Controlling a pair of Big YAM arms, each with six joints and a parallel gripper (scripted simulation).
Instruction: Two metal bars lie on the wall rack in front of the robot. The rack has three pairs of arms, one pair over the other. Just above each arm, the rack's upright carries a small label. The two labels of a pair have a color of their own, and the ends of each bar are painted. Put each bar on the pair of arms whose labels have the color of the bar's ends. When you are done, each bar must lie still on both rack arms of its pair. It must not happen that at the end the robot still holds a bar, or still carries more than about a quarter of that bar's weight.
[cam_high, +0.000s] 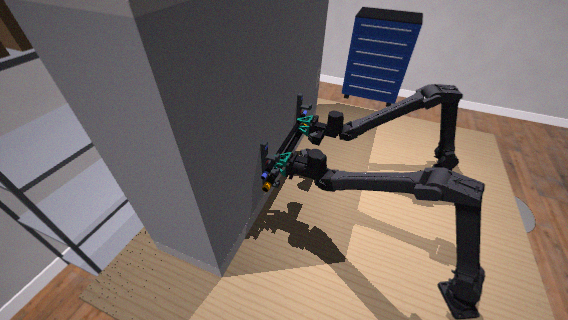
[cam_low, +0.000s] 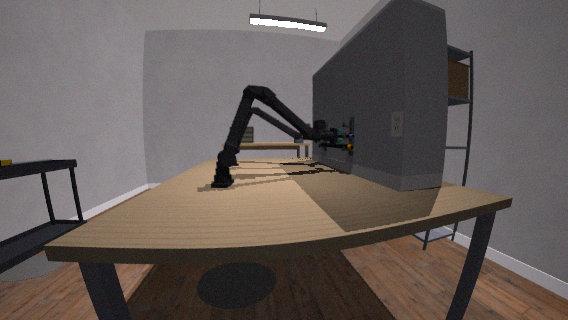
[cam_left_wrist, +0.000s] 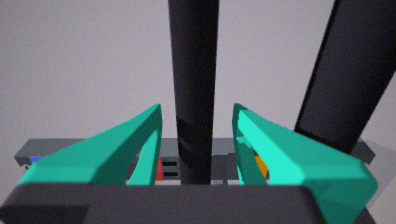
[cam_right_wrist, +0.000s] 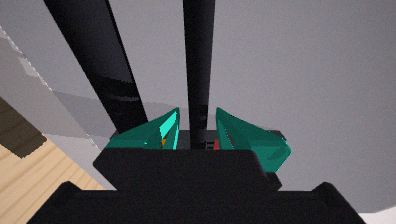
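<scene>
The blue-ended bar is 10 mm behind my left hand and 150 mm to the right of it. Also, from my left hand: orange-ended bar (10 mm behind, 150 mm to the right, 70 mm below); then grey wall block (170 mm ahead, 180 mm to the right, 200 mm above).
</scene>
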